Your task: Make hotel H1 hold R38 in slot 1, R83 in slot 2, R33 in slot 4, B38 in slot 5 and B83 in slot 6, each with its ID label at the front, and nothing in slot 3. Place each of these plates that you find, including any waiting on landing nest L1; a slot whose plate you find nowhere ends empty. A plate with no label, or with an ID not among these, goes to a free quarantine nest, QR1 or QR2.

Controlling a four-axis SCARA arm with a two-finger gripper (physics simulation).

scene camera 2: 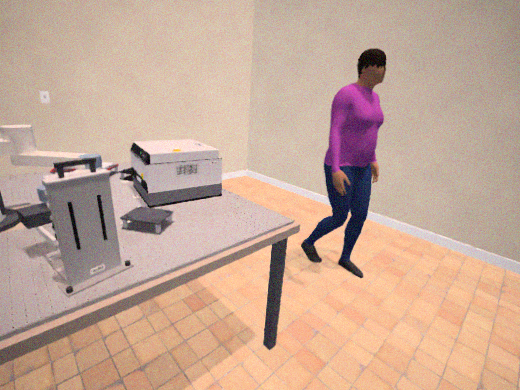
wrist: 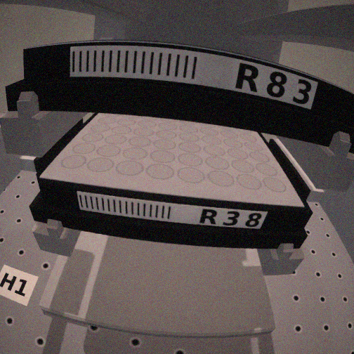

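Observation:
In the wrist view, plate R38 (wrist: 175, 197) lies level on the lowest pair of ledges visible in hotel H1, its ID label facing front and its well pattern showing on top. Plate R83 (wrist: 150, 95) sits on the ledges above, its label also at the front. My gripper (wrist: 178, 113) is open around R38; the pale finger ends show faintly beside the plate's sides. The hotel's higher slots do not show in the wrist view. In the scene view, a grey hotel-like tower (scene camera 2: 87, 225) with a black handle hides its contents. R33, B38 and B83 do not show.
A low dark nest (scene camera 2: 147, 216) stands right of the tower, its name unreadable. A white box-shaped instrument (scene camera 2: 185, 175) stands behind it on the table (scene camera 2: 210, 230). White arm links (scene camera 2: 60, 158) show at the left. A person (scene camera 2: 355, 130) is on the floor beyond the table.

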